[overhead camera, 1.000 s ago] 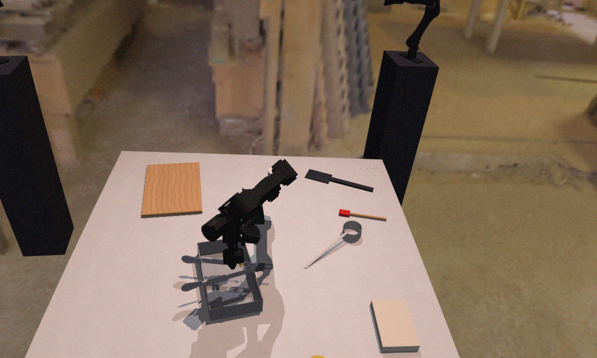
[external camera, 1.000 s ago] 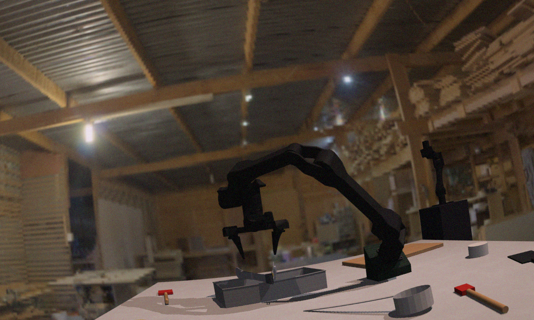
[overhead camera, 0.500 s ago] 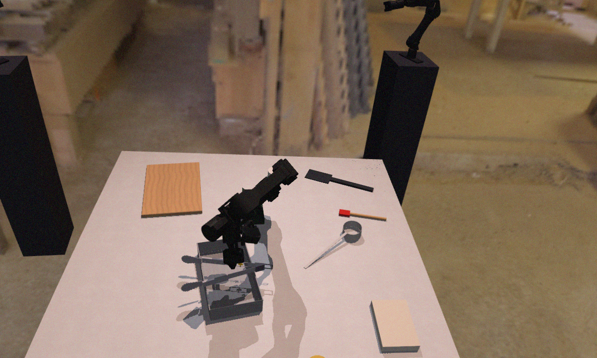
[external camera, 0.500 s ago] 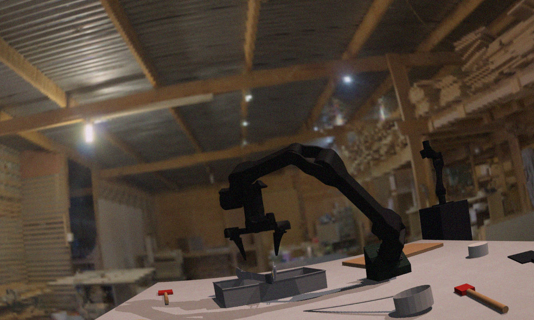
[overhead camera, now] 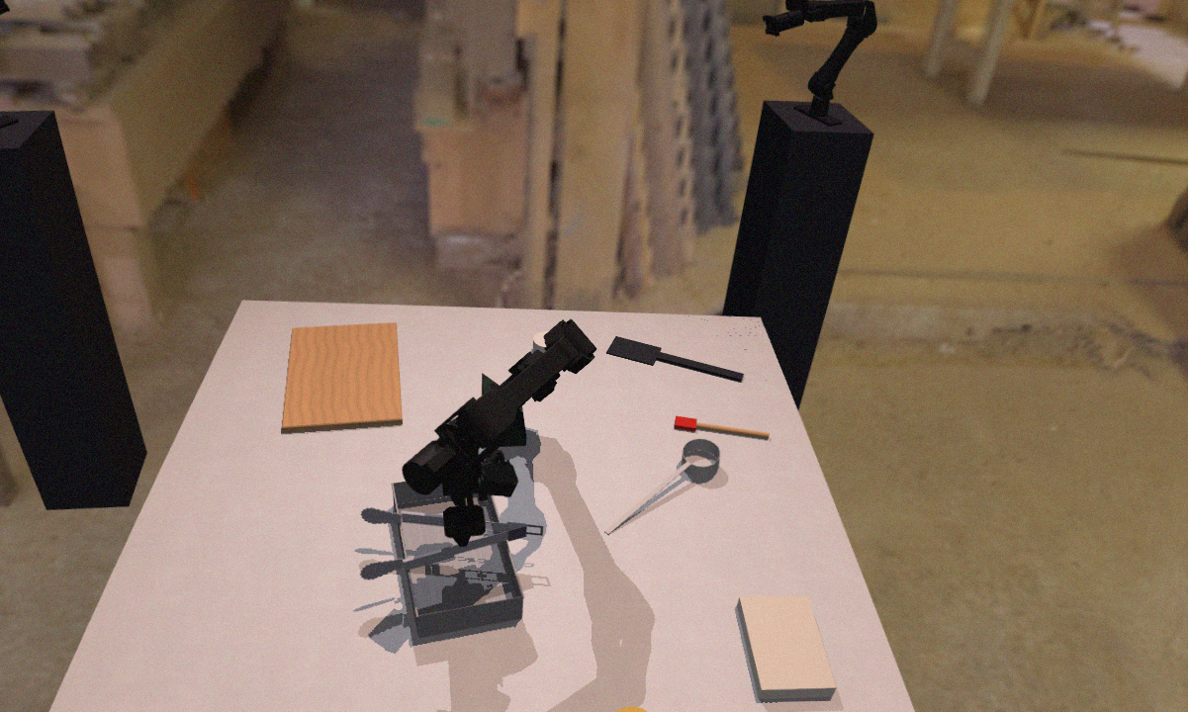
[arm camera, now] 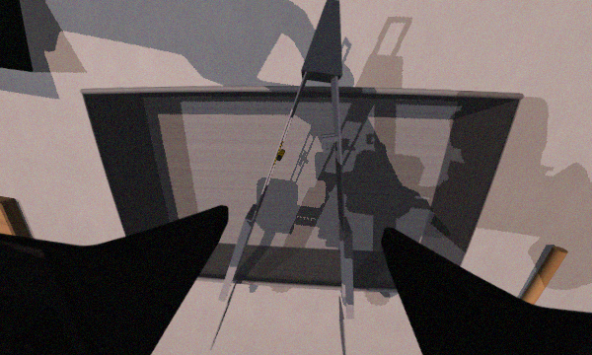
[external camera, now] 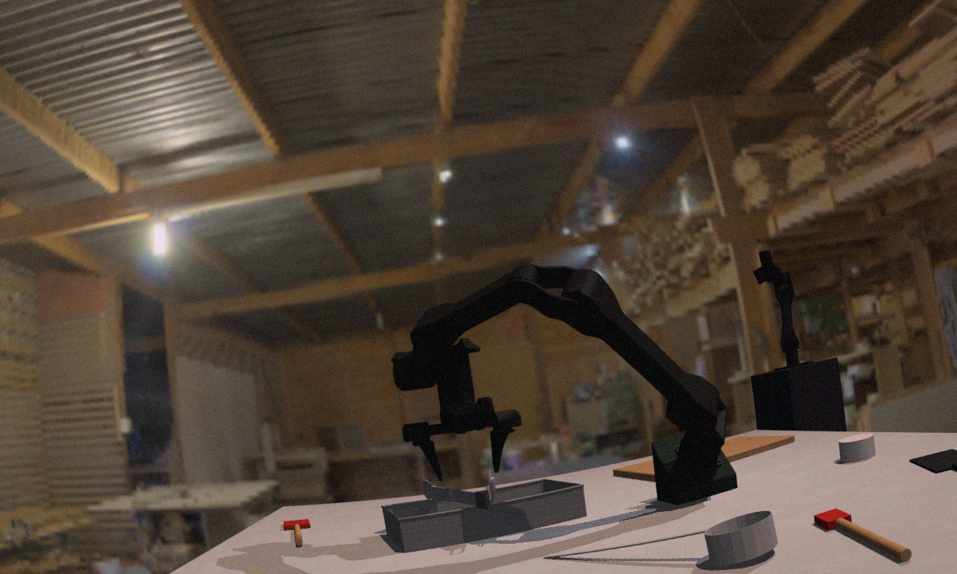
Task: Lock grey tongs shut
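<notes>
Now: gripper tip 10 mm past the dark grey roasting tin, 10 mm to the left of it and 70 mm above it. Round my gripper tip: yellow disc (350 mm ahead, 230 mm to the left, 90 mm below); cream block (240 mm ahead, 510 mm to the left, 80 mm below); wooden board (560 mm behind, 230 mm to the right, 90 mm below).
</notes>
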